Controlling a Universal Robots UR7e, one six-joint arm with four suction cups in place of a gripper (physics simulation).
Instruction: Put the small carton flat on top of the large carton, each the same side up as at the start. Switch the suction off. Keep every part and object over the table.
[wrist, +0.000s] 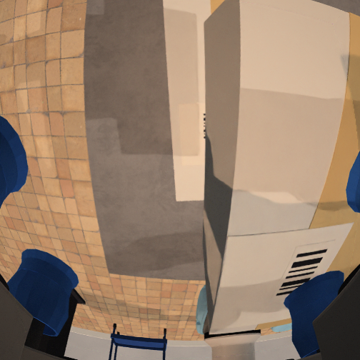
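My suction gripper (182, 236) shows as four blue cups at the left and right edges of the wrist view. Its right-hand cups hold the small carton (290, 130), a beige box with yellow tape and a barcode label, filling the right side. The large carton (182, 100) shows as a pale strip left of it, on the grey table, with part of a barcode label. The small carton hides the rest of it. The small carton overlaps the large one in this view; the height gap between them, if any, cannot be told.
The grey table (145, 215) extends left of the cartons and ends at a tiled floor (45, 125) on the left and bottom. A blue frame (139, 342) stands beyond the bottom edge. Light-blue and pale arm parts (201, 312) show partly behind the small carton at the bottom.
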